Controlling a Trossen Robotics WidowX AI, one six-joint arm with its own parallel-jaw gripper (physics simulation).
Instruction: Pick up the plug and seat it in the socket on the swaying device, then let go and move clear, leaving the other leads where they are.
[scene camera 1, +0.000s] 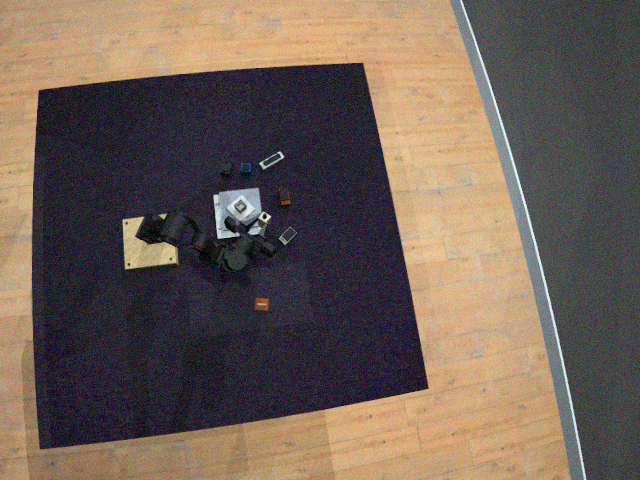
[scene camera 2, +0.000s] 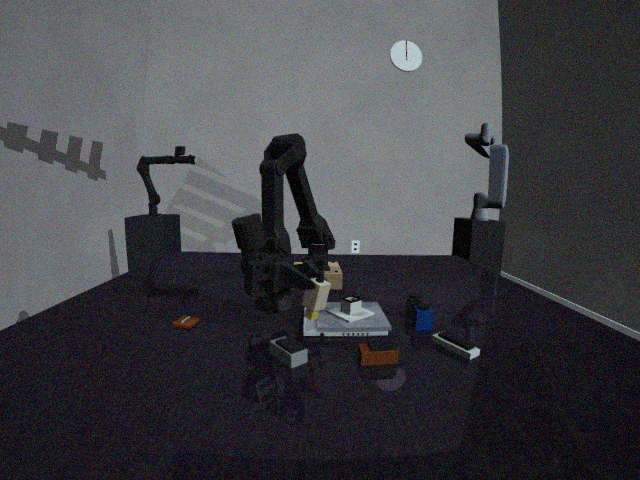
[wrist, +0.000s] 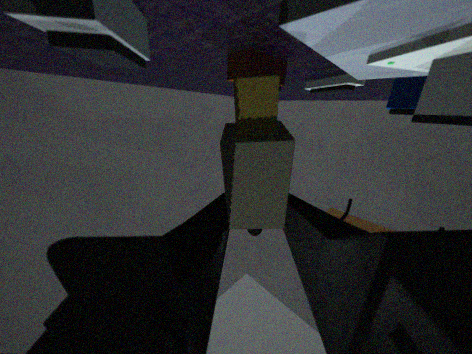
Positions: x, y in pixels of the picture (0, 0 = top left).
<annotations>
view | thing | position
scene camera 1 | gripper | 265, 216
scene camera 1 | device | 241, 205
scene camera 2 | gripper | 321, 285
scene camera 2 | plug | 314, 300
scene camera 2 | orange-and-black block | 376, 352
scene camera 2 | device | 351, 314
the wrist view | gripper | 254, 198
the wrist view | plug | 257, 151
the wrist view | blue block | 406, 91
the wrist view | orange-and-black block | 248, 62
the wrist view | device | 365, 46
</annotations>
